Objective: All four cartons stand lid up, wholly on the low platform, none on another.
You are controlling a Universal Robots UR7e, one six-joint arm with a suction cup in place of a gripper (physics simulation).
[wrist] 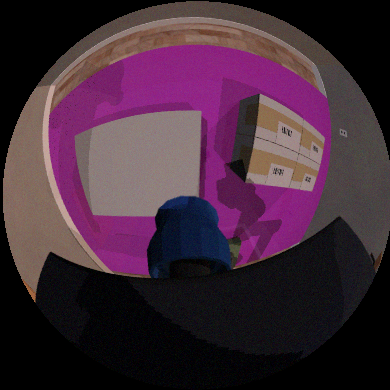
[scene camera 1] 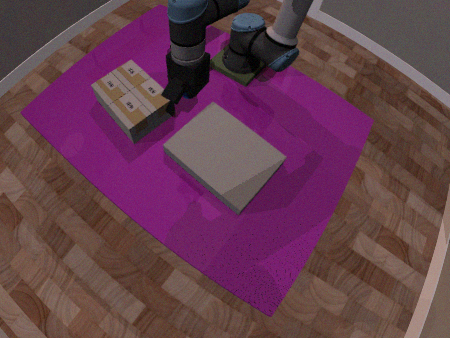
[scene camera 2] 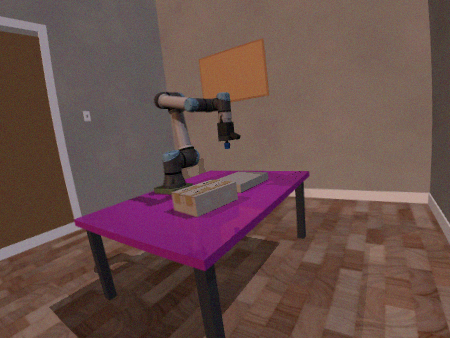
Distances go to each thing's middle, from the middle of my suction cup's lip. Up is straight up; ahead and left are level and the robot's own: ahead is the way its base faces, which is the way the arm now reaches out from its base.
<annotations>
I see the low grey platform (scene camera 1: 234,163) 24 cm below my suction cup, 13 cm to the left of it and 2 cm behind it.
</annotations>
